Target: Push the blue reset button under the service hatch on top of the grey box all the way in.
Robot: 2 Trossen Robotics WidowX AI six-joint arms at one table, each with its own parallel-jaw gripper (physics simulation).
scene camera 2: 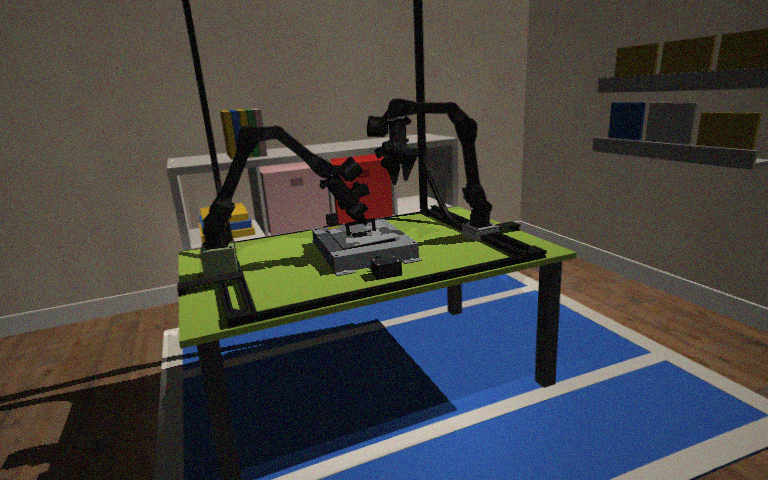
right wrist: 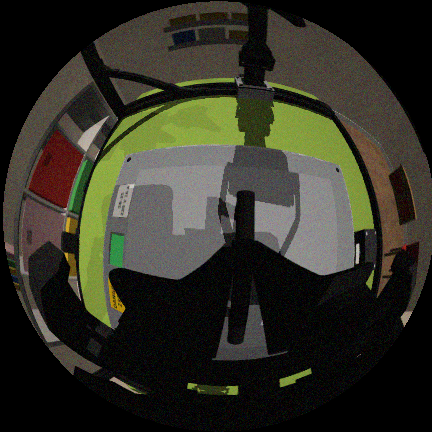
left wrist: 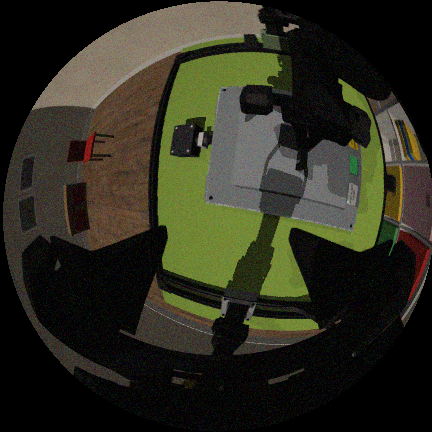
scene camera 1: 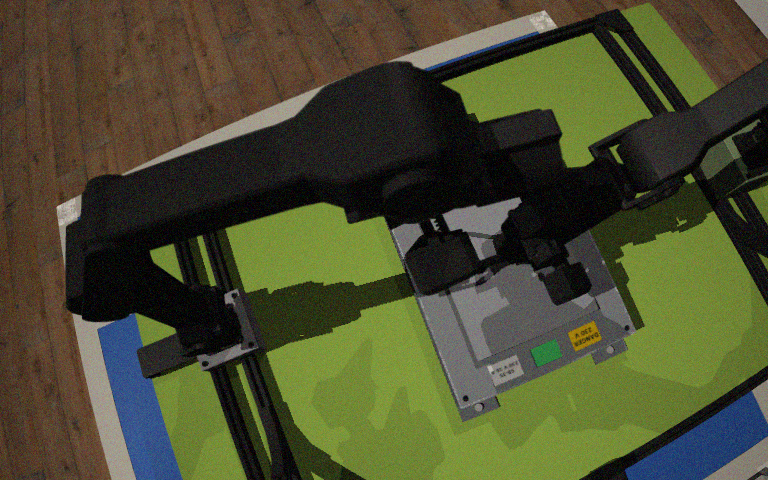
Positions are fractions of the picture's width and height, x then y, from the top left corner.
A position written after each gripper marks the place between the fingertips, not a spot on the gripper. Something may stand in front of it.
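Observation:
A service hatch (scene camera 1: 0.65,0.64) is part of the scene; scene camera 2 shows the hatch (scene camera 2: 0.46,0.49) as well, the right wrist view has the hatch (right wrist: 0.42,0.50), and the left wrist view has the hatch (left wrist: 0.62,0.36). The right gripper (scene camera 2: 0.48,0.47) can be seen too, and it is visible both in its own wrist view, as the right gripper (right wrist: 0.56,0.57), and in the left wrist view, as the right gripper (left wrist: 0.70,0.34). The left gripper (scene camera 1: 0.53,0.41), meanwhile, is open and holds nothing. Scene camera 2 shows the left gripper (scene camera 2: 0.52,0.38), and the left wrist view likewise shows the left gripper (left wrist: 0.53,0.54).

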